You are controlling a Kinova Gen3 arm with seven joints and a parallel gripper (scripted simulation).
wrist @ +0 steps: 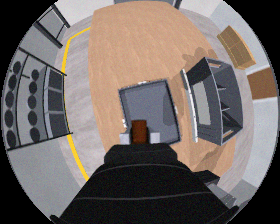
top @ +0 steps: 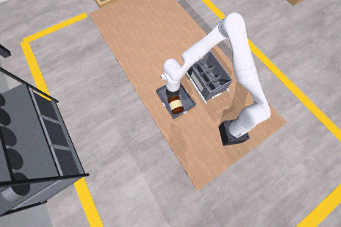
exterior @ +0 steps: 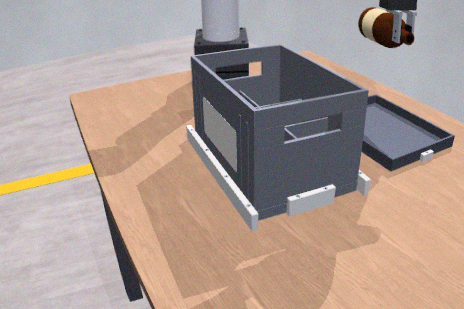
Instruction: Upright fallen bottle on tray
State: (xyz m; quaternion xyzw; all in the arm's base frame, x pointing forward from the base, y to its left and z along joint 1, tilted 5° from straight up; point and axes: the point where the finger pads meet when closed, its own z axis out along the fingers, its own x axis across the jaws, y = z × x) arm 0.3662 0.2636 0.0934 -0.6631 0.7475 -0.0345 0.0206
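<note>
The brown bottle is 50 mm behind my hand, 10 mm to the left of it and 10 mm below it. From my hand the other things lie so: dark grey tray: 190 mm below, 50 mm to the right, 20 mm ahead; dark grey crate: 320 mm to the right, 120 mm below, 40 mm ahead.
</note>
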